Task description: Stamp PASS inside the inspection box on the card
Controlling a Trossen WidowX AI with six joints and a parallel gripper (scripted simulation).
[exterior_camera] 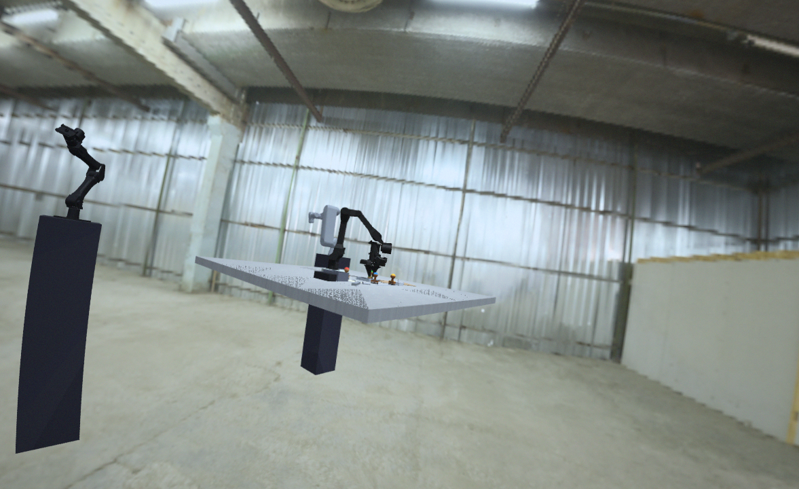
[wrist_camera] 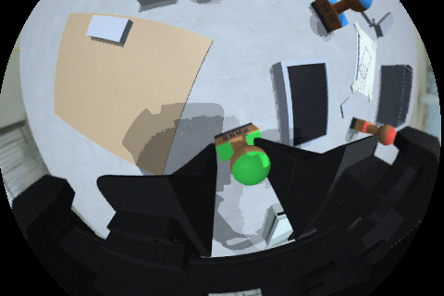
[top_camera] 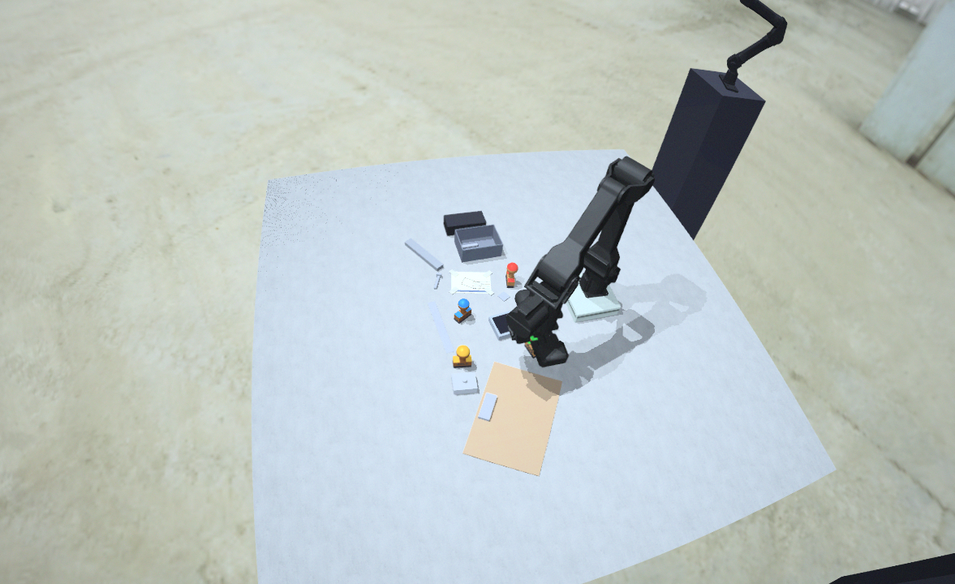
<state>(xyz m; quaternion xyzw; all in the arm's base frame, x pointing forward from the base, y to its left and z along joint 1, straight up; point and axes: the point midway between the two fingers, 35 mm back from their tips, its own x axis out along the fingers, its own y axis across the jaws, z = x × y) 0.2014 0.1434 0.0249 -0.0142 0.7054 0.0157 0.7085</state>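
My gripper tip is 8 cm to the left of the ink pad, 3 cm short of it and 2 cm above it. From my gripper tip the other things lie so: white block (17 cm ahead, 6 cm to the left, 1 cm below); then green-knobbed stamp (right at my gripper tip); then yellow-knobbed stamp (16 cm ahead, 1 cm to the left).
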